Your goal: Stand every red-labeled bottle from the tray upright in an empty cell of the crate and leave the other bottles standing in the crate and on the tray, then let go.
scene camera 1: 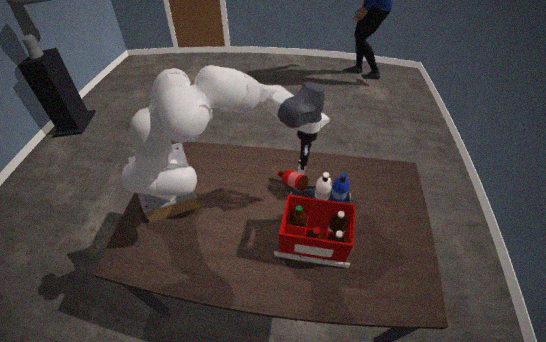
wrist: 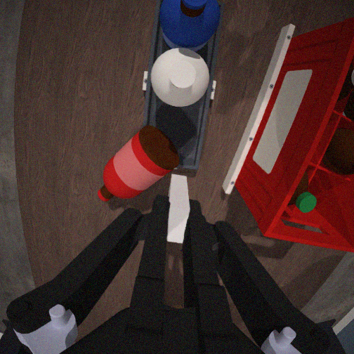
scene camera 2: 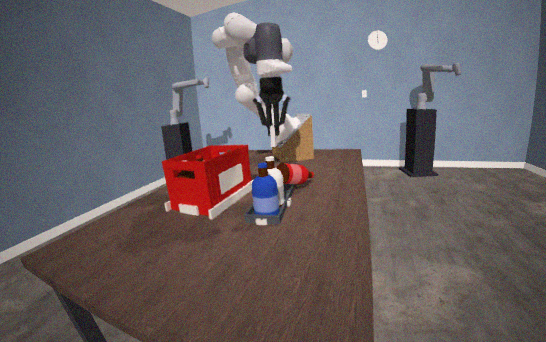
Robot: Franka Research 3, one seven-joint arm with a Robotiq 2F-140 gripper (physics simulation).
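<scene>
My gripper (scene camera 2: 274, 145), also (wrist: 176, 188). Blue bottle (scene camera 2: 264, 187). White bottle (wrist: 179, 77), red bottle (wrist: 149, 154), white strip (wrist: 282, 44).
</scene>
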